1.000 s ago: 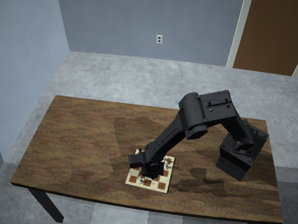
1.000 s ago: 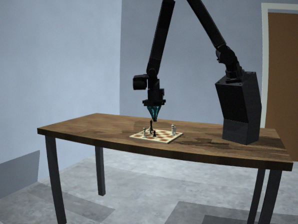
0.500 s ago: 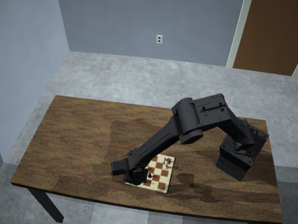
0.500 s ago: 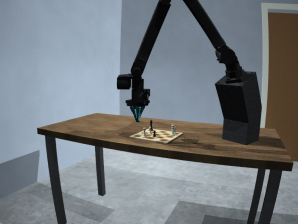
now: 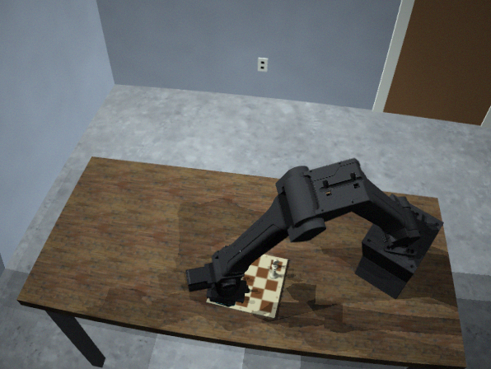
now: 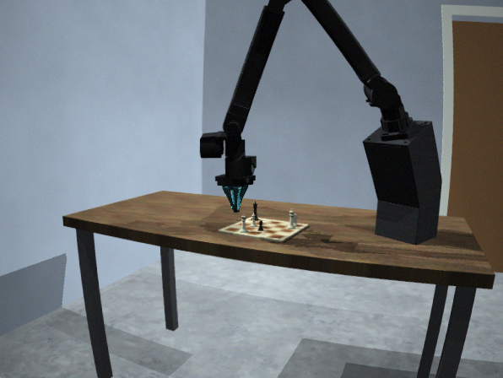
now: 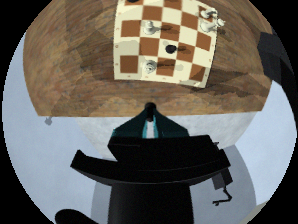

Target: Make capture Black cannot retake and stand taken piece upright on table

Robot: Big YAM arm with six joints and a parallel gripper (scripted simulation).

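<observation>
The chessboard lies 20 mm behind my hand, 140 mm to the right of it and 90 mm below it. From my hand the other things lie so: tall black piece 70 mm ahead, 210 mm to the right, 60 mm below; tall white piece 90 mm behind, 180 mm to the right, 60 mm below.
</observation>
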